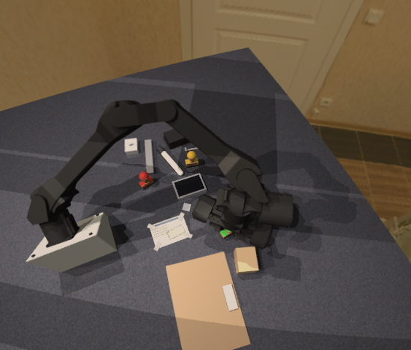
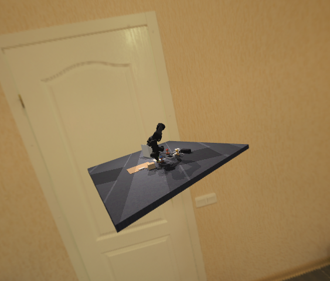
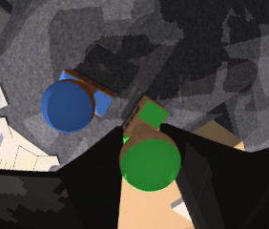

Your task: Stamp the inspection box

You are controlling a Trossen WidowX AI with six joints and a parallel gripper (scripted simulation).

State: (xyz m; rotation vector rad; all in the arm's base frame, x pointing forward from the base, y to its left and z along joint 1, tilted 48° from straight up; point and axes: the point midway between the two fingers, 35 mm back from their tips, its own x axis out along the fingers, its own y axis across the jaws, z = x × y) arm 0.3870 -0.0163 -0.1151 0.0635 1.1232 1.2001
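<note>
My gripper tip is now right at the green-knobbed stamp. The rest, counted from my gripper tip: small cardboard box (9 cm to the right, 2 cm below, 1 cm ahead); blue-knobbed stamp (4 cm to the left, 2 cm below, 1 cm behind); white card (15 cm behind, 6 cm to the left, 4 cm below).
</note>
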